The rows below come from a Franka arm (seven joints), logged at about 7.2 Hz.
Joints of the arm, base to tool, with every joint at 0 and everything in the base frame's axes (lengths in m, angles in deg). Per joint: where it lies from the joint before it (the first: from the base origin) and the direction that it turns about. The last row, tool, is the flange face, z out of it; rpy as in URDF.
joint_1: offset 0 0 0.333 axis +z
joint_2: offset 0 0 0 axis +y
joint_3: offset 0 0 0.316 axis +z
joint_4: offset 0.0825 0 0 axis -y
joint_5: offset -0.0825 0 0.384 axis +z
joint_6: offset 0 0 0 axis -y
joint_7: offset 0.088 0 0 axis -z
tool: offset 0 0 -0.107 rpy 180 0 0
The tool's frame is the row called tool.
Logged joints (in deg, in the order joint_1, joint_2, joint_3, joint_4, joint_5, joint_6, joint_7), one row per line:
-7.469, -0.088, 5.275, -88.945, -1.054, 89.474, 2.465
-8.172, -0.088, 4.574, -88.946, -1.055, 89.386, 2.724
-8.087, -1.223, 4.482, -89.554, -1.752, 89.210, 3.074
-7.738, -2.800, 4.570, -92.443, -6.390, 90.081, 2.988
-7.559, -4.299, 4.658, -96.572, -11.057, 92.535, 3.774
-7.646, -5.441, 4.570, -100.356, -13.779, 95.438, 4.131
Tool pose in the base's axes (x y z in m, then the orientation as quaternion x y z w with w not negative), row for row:
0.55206, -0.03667, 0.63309, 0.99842, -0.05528, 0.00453, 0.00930
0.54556, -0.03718, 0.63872, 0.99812, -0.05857, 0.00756, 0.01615
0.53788, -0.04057, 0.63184, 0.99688, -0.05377, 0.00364, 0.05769
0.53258, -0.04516, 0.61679, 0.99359, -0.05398, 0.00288, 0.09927
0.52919, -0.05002, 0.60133, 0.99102, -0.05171, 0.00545, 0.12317
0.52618, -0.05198, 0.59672, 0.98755, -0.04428, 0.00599, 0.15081
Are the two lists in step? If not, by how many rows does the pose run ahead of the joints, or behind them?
The pose runs 1 row ahead of the joints: the pose in row i belongs to the joints in row i + 1.
